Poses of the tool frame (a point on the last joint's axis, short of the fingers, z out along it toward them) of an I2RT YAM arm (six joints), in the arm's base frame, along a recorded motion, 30 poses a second.
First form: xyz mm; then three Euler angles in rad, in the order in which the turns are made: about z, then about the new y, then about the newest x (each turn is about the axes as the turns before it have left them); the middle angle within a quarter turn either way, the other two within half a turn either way.
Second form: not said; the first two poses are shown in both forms.
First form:
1: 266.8 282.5 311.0 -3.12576 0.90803 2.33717
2: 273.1 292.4 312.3 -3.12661 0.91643 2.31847
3: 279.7 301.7 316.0 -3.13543 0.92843 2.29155
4: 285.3 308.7 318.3 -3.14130 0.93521 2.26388
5: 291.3 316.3 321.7 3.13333 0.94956 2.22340
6: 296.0 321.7 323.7 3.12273 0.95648 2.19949
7: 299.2 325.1 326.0 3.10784 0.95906 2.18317
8: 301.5 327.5 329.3 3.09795 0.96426 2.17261
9: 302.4 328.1 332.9 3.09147 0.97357 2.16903
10: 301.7 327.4 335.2 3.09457 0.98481 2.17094
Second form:
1: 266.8 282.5 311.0 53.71 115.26 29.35
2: 273.1 292.4 312.3 54.52 114.45 29.36
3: 279.7 301.7 316.0 55.23 113.29 29.34
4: 285.3 308.7 318.3 56.26 112.29 29.57
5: 291.3 316.3 321.7 57.67 110.70 29.63
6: 296.0 321.7 323.7 58.20 109.81 29.70
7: 299.2 325.1 326.0 58.16 109.28 29.86
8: 301.5 327.5 329.3 58.06 108.83 29.76
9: 302.4 328.1 332.9 57.72 108.46 29.33
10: 301.7 327.4 335.2 57.62 108.20 28.71
